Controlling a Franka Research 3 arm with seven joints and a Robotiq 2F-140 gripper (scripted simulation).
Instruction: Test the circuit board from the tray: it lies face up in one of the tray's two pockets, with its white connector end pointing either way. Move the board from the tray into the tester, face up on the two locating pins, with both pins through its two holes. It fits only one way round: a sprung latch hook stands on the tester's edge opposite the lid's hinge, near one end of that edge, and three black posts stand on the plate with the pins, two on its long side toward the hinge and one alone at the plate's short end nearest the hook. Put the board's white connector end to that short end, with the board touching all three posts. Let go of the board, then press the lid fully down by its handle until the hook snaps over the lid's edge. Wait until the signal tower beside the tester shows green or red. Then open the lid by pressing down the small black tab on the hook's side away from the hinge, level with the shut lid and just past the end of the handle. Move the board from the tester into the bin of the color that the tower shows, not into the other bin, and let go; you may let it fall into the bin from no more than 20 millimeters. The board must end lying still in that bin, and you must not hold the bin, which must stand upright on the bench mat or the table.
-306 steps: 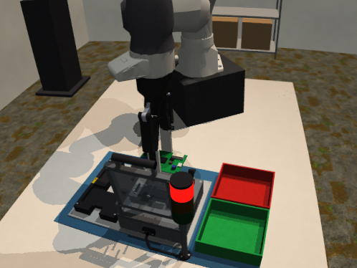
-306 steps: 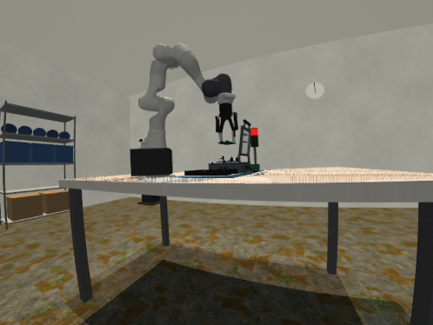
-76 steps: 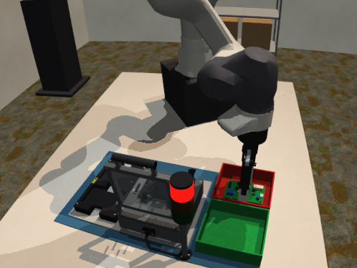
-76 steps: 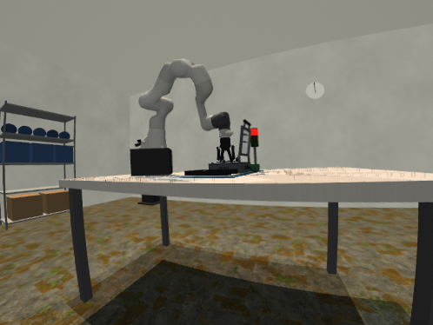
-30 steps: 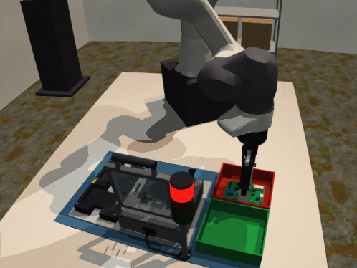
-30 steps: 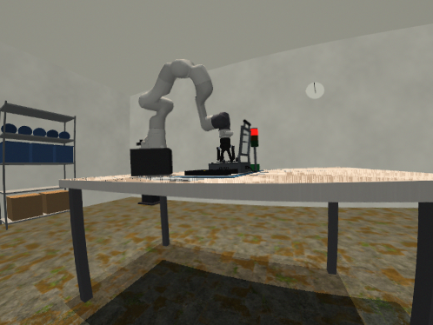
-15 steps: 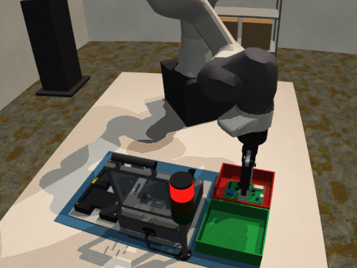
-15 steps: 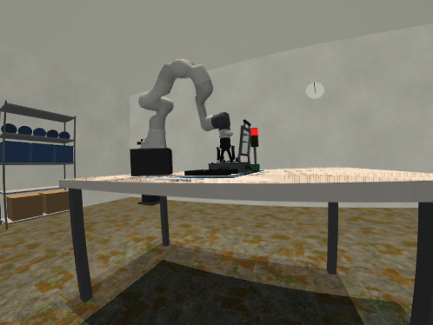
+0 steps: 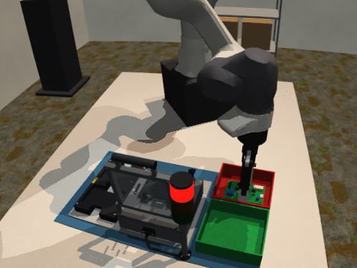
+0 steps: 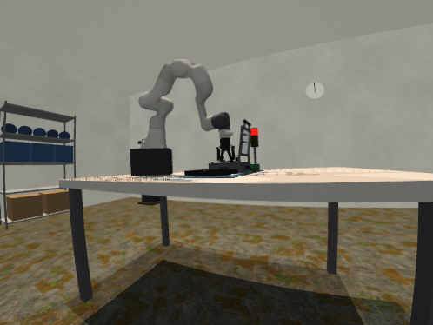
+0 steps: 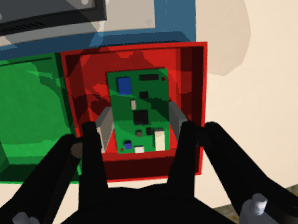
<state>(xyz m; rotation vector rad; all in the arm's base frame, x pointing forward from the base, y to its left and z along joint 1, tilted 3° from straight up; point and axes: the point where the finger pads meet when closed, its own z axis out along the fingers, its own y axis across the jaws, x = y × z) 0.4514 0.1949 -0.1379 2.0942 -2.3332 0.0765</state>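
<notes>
My hand is 3 cm above the red bin. Also, from my hand: green bin 15 cm ahead, 2 cm to the right, 3 cm below; tester plate 9 cm ahead, 21 cm to the right, 3 cm above; green circuit board 2 cm below.
</notes>
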